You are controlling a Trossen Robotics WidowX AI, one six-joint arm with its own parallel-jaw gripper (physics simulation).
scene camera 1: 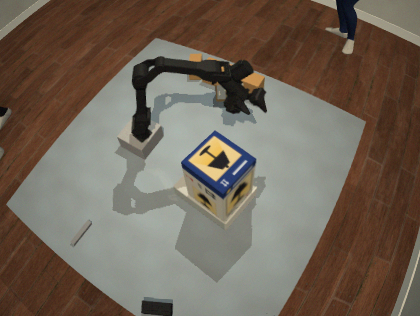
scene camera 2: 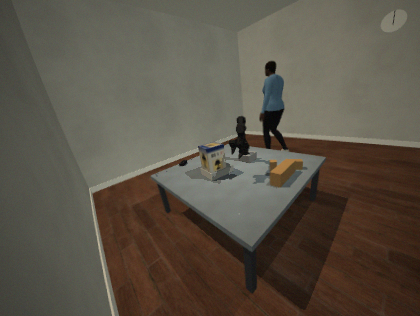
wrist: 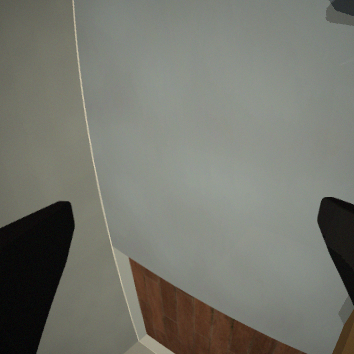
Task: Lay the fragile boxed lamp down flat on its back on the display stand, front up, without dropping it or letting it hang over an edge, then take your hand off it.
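Places are measured from the arm's base along level axes (x back, y right, z up), in millimetres.
Pixels of known places: gripper, between the fingertips: (scene camera 1: 257,113) (scene camera 2: 235,156) (wrist: 200,213); arm's base, origin of its link: (scene camera 1: 142,133) (scene camera 2: 245,153).
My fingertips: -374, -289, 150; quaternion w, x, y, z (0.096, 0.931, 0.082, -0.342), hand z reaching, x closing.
For each thing: its top centre in the pictures, then the offset to it from my fingertips, as dx, dy, dz. Level surfaces: height alone.
- boxed lamp, centre of its top: (scene camera 1: 218,160) (scene camera 2: 210,145) -49, +280, +62
- grey strip, centre of its top: (scene camera 1: 80,232) +275, +781, -215
- black block, centre of its top: (scene camera 1: 156,308) (scene camera 2: 182,161) -177, +777, -192
- table, height of its surface: dz -227
The boxed lamp (scene camera 1: 219,162) (scene camera 2: 212,157) rests on the pale display stand (scene camera 1: 226,224) (scene camera 2: 216,175). Its blue-edged face with a lamp picture points up, and cream sides with lamp pictures show below it. It looks level, and the stand's rim shows around its near sides. The far side of its base is hidden. My gripper (scene camera 1: 256,111) (scene camera 2: 237,154) (wrist: 200,213) is open and empty, apart from the box. In scene camera 1 it is above and to the right of the box, over the table. The box does not show in the wrist view.
Orange blocks (scene camera 1: 253,81) (scene camera 2: 285,172) (wrist: 346,336) stand near one table edge, partly behind the arm in scene camera 1. A grey strip (scene camera 1: 81,233) and a black block (scene camera 1: 157,307) (scene camera 2: 183,163) lie on the table (scene camera 1: 305,165) (scene camera 2: 240,210) (wrist: 200,125). A person (scene camera 1: 347,20) (scene camera 2: 273,95) is beyond it.
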